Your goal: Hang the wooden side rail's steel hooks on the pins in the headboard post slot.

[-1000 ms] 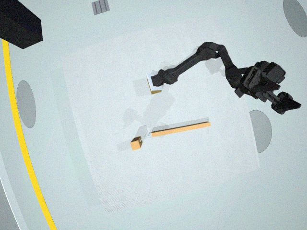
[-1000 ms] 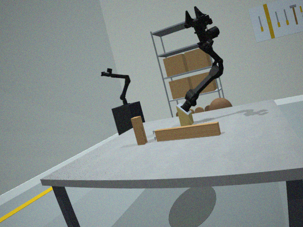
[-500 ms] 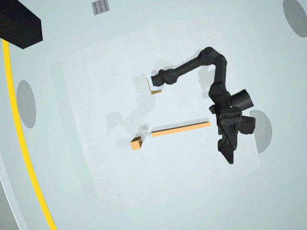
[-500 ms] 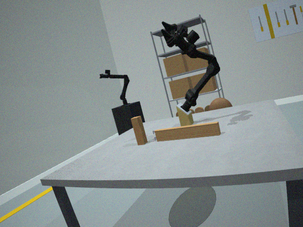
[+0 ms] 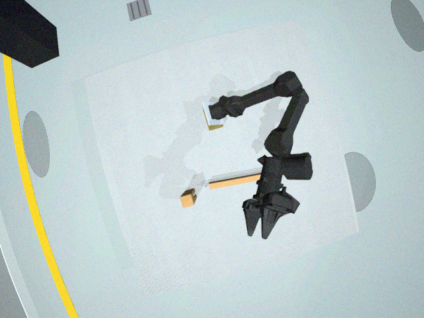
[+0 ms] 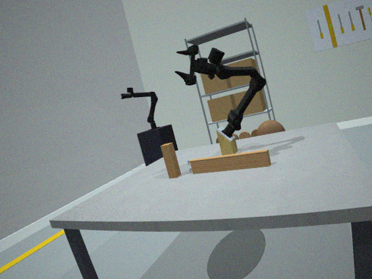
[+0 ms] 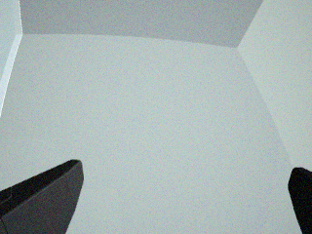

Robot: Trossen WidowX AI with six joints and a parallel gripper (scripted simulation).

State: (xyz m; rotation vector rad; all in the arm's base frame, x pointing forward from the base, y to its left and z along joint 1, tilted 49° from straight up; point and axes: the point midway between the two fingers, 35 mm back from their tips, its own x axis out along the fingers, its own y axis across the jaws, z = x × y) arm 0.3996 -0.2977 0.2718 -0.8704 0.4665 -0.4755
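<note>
Right now my gripper tip is 46 cm above the wooden headboard post, 20 cm to the left of it and 7 cm past it.
</note>
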